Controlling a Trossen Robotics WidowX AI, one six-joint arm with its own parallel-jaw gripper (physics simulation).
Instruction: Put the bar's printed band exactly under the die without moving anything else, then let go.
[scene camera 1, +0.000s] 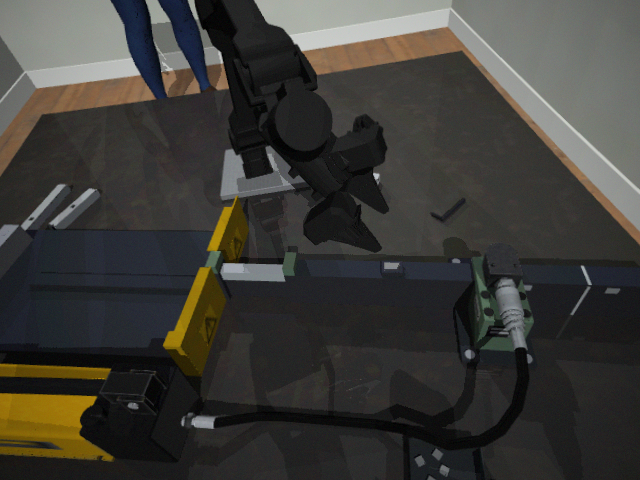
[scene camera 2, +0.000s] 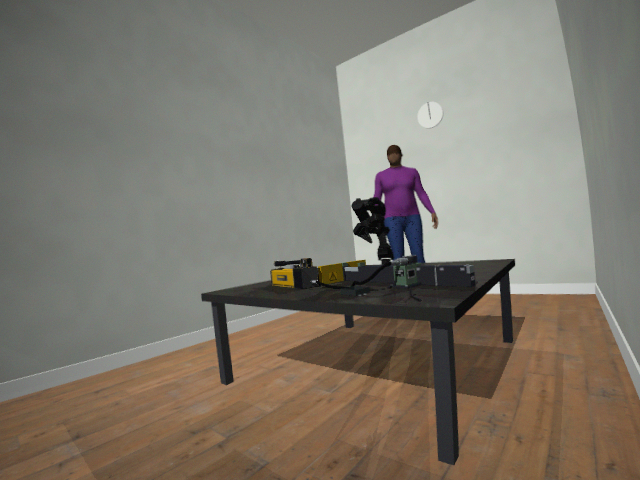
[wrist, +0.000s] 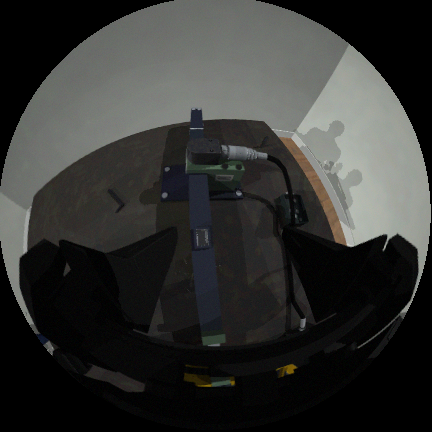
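Pixels of known places: gripper, fingertip midpoint: (scene camera 1: 383, 230) (scene camera 2: 379, 243) (wrist: 231, 232); arm's base at its link origin: (scene camera 1: 257, 168).
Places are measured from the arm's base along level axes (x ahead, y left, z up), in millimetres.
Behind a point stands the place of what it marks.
Observation:
A long dark blue bar (scene camera 1: 341, 269) @(x 412, y 75, z 66 mm) (scene camera 2: 369, 271) @(x 422, y 57, z 43 mm) (wrist: 204, 285) @(x 411, y 82, z 67 mm) runs through a green housing (scene camera 1: 501, 342) @(x 584, y 253, z 22 mm) (scene camera 2: 408, 276) @(x 581, y 285, z 33 mm) (wrist: 227, 171) @(x 541, y 236, z 71 mm) with a black head (scene camera 1: 501, 260) @(x 512, y 279, z 111 mm) (wrist: 204, 151) @(x 503, y 265, z 111 mm); which part is the die I cannot tell. A thin white printed band (scene camera 1: 585, 275) @(x 548, y 396, z 67 mm) (wrist: 196, 129) @(x 546, y 389, z 68 mm) crosses the bar beyond the housing. A small light-topped block (scene camera 1: 391, 267) @(x 435, y 150, z 63 mm) (wrist: 202, 238) @(x 444, y 147, z 61 mm) sits on the bar. My gripper (scene camera 1: 383, 230) @(x 451, y 128, z 172 mm) (wrist: 231, 232) @(x 451, y 128, z 172 mm) is open and empty, raised above table level; in the wrist view the bar shows between its fingers. The arm also shows in scene camera 2.
A silver length (scene camera 1: 253, 272) @(x 362, y -61, z 61 mm) between green collars joins the bar to yellow guards (scene camera 1: 199, 315) @(x 416, y -153, z 64 mm). A black cable (scene camera 1: 310, 416) @(x 589, y -34, z 3 mm) (wrist: 287, 265) @(x 596, y -4, z -1 mm) loops from the black box (scene camera 1: 180, 413) @(x 541, y -196, z 35 mm) to the head. A button box (scene camera 1: 413, 465) @(x 683, y 73, z -7 mm) (wrist: 291, 210) @(x 668, y 106, z 28 mm) and an L-shaped tool (scene camera 1: 448, 210) @(x 297, y 331, z -2 mm) (wrist: 117, 200) @(x 298, y 327, z -3 mm) lie nearby.

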